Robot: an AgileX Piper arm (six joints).
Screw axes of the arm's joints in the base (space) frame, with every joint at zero. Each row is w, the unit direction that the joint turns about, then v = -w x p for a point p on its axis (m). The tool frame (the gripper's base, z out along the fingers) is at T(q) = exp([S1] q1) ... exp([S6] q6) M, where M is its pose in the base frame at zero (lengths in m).
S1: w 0 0 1 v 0.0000 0.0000 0.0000
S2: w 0 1 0 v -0.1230 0.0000 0.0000
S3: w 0 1 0 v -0.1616 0.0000 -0.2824
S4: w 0.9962 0 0.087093 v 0.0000 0.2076 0.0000
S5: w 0 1 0 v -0.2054 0.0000 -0.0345
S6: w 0.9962 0 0.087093 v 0.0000 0.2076 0.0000
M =
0.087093 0 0.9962 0.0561
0 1 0 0.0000
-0.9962 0 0.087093 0.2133
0 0 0 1
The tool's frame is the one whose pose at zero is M.
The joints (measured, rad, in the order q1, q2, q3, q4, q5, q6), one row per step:
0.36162 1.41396 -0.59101 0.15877 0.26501 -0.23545
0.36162 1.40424 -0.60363 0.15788 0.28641 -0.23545
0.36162 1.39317 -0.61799 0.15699 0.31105 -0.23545
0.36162 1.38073 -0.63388 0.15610 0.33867 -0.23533
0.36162 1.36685 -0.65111 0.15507 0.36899 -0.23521
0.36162 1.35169 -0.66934 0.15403 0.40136 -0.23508
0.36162 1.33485 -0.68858 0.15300 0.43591 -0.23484
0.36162 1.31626 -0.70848 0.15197 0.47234 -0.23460
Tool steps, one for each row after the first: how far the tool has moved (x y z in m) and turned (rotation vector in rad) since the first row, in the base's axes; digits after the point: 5 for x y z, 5 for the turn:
0.00052 0.00049 0.00452 0.00190 -0.00057 0.00312
0.00097 0.00099 0.00970 0.00398 -0.00096 0.00664
0.00128 0.00148 0.01553 0.00627 -0.00120 0.01046
0.00139 0.00191 0.02201 0.00861 -0.00155 0.01474
0.00123 0.00227 0.02904 0.01105 -0.00212 0.01930
0.00072 0.00250 0.03672 0.01373 -0.00315 0.02410
-0.00024 0.00258 0.04499 0.01655 -0.00472 0.02918

